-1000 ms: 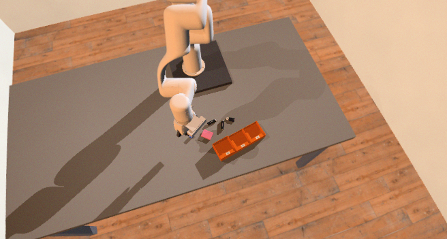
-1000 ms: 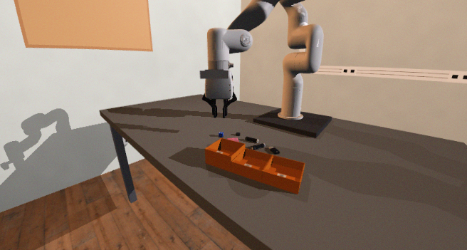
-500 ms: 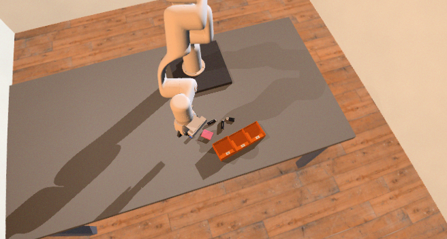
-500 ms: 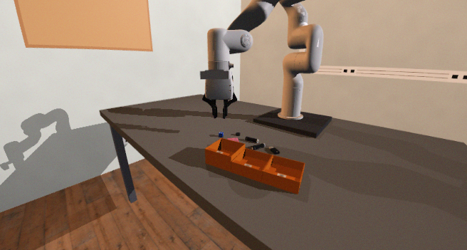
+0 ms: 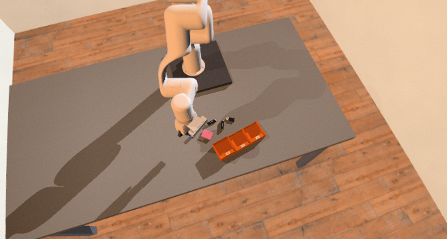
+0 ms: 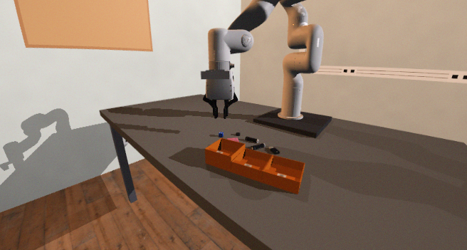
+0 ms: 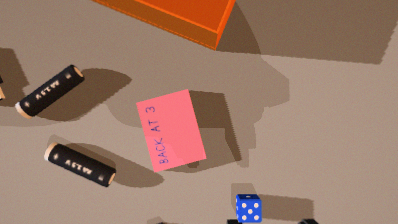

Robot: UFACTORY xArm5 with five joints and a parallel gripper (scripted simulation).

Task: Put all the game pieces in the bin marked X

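Now: hand 9 cm above the blue die. The rest, counted from my hand: small black round piece 5 cm behind, 4 cm to the left, 9 cm below; then flat pink piece 1 cm ahead, 8 cm to the left, 9 cm below; then black cylinder 4 cm behind, 12 cm to the left, 9 cm below.
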